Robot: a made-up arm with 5 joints.
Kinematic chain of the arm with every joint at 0, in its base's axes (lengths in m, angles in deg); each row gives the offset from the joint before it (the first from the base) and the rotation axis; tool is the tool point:
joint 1: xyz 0 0 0.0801 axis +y
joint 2: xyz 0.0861 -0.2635 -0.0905 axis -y
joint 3: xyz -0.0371 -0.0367 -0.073 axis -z
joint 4: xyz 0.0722 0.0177 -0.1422 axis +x
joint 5: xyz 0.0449 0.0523 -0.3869 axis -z
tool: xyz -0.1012 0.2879 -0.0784
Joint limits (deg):
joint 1: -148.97..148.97
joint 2: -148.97..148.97
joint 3: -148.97..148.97
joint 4: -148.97..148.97
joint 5: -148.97..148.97
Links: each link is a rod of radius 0.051 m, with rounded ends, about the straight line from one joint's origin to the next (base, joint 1, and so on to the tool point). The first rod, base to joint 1, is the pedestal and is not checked.
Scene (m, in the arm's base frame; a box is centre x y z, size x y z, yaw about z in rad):
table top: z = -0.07
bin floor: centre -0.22 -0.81 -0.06 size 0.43 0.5 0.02 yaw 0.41
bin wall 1: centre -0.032 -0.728 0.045 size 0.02 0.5 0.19 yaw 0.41
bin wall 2: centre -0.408 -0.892 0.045 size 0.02 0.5 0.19 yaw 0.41
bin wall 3: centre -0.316 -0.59 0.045 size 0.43 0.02 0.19 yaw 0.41
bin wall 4: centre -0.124 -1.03 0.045 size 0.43 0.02 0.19 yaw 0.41
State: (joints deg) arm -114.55 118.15 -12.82 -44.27 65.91
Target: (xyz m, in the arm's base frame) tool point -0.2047 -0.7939 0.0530
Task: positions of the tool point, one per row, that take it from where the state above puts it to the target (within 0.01 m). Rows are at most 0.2 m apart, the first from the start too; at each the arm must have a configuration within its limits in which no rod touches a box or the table.
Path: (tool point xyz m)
1: -0.6868 -0.3015 0.5084
2: -0.6392 -0.2597 0.5765
3: -0.6010 -0.2395 0.5964
4: -0.5750 -0.2586 0.5828
5: -0.5510 -0.3248 0.5508
6: -0.5120 -0.4327 0.5081
7: -0.4425 -0.5647 0.4531
8: -0.3370 -0.6946 0.3760
9: -0.2047 -0.7939 0.2670
10: -0.2268 -0.7942 0.1567
11: -0.2047 -0.7939 0.0530

